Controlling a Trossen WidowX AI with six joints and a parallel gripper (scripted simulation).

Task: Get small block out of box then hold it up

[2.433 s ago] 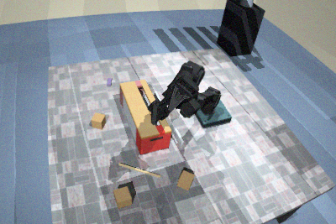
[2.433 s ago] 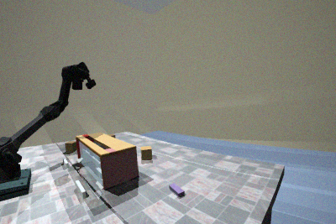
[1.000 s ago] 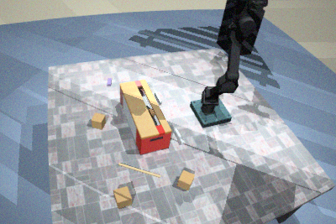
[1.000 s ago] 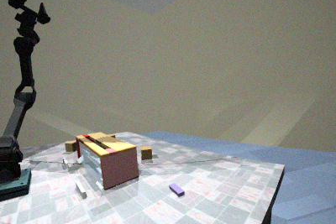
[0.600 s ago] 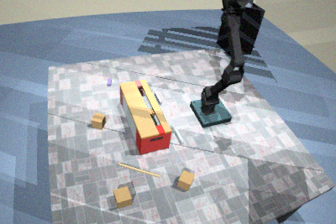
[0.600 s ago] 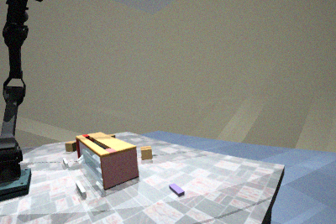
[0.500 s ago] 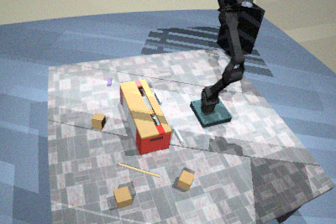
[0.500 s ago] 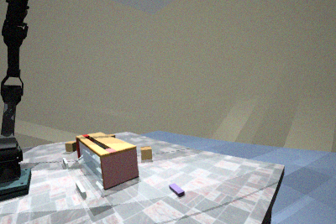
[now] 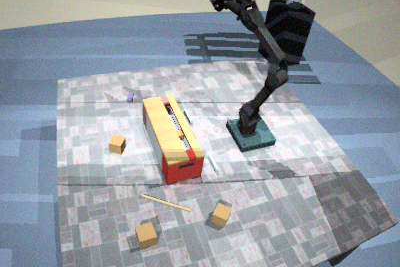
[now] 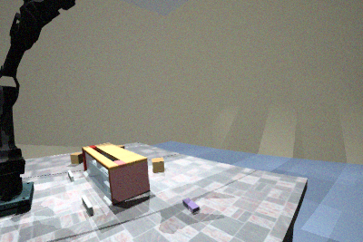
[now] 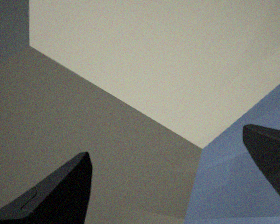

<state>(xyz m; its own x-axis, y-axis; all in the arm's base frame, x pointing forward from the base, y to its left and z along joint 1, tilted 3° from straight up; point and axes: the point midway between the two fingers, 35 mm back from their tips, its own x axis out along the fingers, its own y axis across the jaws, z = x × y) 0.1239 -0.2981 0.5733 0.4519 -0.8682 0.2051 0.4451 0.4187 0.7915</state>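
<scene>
The box lies 56 cm below my gripper tip, 27 cm to the left of it and 16 cm ahead of it. Round my gripper tip: thin stick 61 cm below, 54 cm to the left, 30 cm ahead; then tan block 53 cm below, 29 cm to the left, 17 cm ahead.
</scene>
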